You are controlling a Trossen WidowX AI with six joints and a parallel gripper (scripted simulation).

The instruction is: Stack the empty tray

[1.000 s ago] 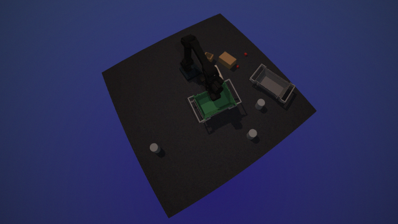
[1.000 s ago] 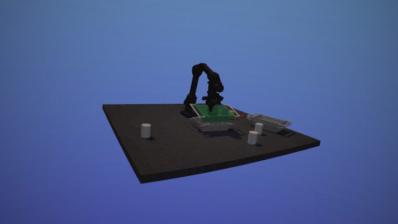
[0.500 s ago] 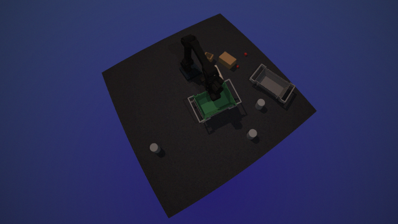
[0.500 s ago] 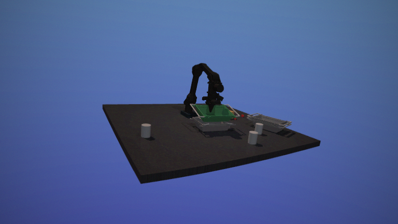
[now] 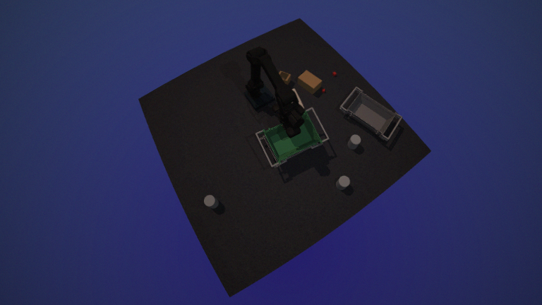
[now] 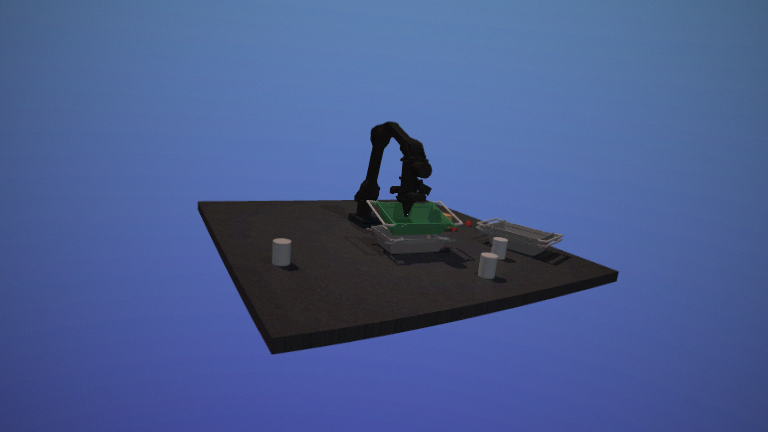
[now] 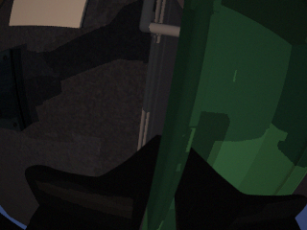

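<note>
Right now the green tray is 70 mm ahead of my gripper tip, 20 mm to the right of it and 20 mm above it. The rest, counted from my gripper tip: beige sheet: 140 mm behind, 180 mm to the left, 100 mm below.
</note>
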